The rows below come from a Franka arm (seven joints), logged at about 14 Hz.
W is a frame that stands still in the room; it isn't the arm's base.
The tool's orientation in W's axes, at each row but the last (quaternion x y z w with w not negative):
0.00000 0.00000 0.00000 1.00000
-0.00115 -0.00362 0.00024 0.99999
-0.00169 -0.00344 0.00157 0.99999
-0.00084 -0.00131 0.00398 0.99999
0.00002 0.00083 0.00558 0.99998
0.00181 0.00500 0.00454 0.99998
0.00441 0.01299 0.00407 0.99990
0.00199 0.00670 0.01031 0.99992
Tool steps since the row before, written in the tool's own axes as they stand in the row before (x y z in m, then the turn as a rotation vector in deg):
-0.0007 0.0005 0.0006 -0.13 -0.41 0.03
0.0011 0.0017 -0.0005 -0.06 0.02 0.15
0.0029 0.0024 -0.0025 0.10 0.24 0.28
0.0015 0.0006 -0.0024 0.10 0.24 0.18
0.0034 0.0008 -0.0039 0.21 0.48 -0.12
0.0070 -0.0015 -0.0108 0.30 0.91 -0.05
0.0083 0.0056 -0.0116 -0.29 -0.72 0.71
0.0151 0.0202 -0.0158 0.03 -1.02 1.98
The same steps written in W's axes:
-0.0007 0.0005 0.0006 -0.13 -0.41 0.03
0.0011 0.0017 -0.0005 -0.06 0.02 0.15
0.0029 0.0024 -0.0025 0.10 0.24 0.28
0.0015 0.0006 -0.0024 0.10 0.24 0.18
0.0034 0.0008 -0.0039 0.20 0.48 -0.12
0.0069 -0.0014 -0.0109 0.29 0.91 -0.05
0.0080 0.0058 -0.0118 -0.27 -0.73 0.71
0.0145 0.0206 -0.0159 0.08 -1.03 1.98

